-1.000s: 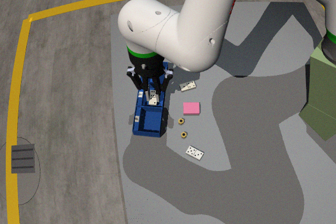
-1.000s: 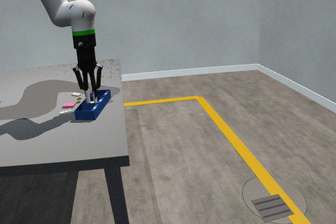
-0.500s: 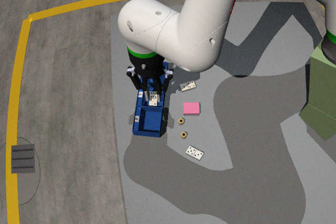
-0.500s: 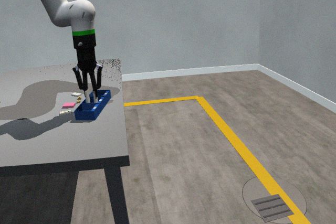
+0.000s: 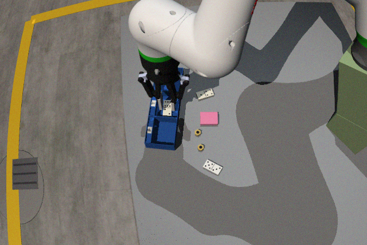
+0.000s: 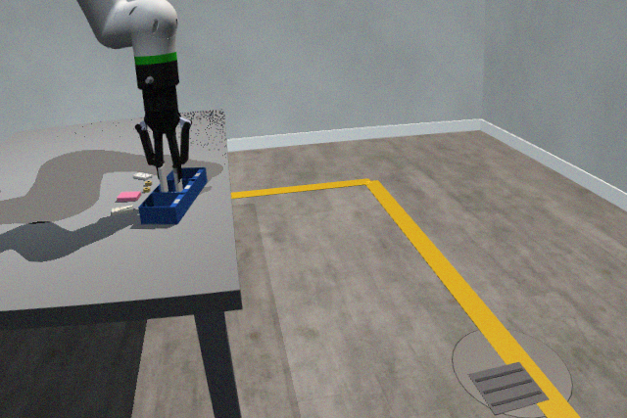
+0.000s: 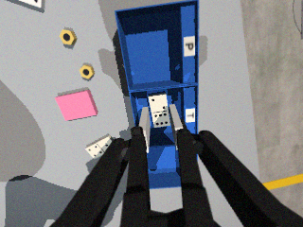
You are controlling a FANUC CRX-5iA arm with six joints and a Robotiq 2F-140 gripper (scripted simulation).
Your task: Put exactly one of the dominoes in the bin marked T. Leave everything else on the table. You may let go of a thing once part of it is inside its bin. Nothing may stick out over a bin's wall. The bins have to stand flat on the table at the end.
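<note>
Right now the blue three-part bin strip is 10 mm ahead of my hand and 30 mm below it. Also, from my hand: pink block: 110 mm behind, 60 mm to the left, 50 mm below; then white domino: 40 mm below.
</note>
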